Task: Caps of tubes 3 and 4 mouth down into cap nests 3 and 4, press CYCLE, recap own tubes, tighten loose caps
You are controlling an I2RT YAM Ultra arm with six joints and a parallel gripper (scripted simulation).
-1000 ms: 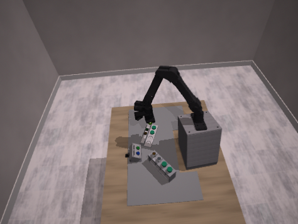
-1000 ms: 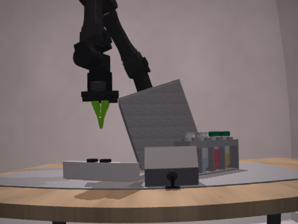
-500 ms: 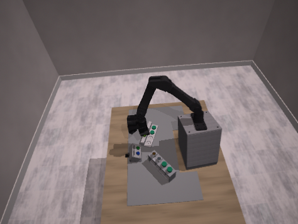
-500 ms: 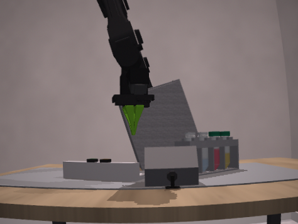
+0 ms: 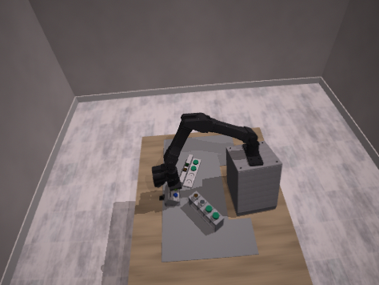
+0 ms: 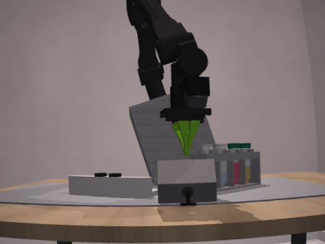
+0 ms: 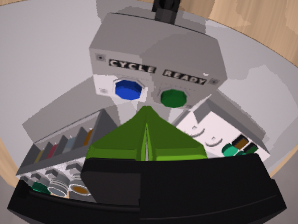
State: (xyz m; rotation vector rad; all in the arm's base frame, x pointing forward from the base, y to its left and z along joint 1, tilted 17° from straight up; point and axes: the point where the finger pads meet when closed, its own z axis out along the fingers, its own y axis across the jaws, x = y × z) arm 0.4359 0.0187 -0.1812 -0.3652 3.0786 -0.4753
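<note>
Right now my hand is 30 mm above the blue cycle key and 20 mm to the right of it. Also, from my hand: green ready key (30 mm to the right, 30 mm below).
</note>
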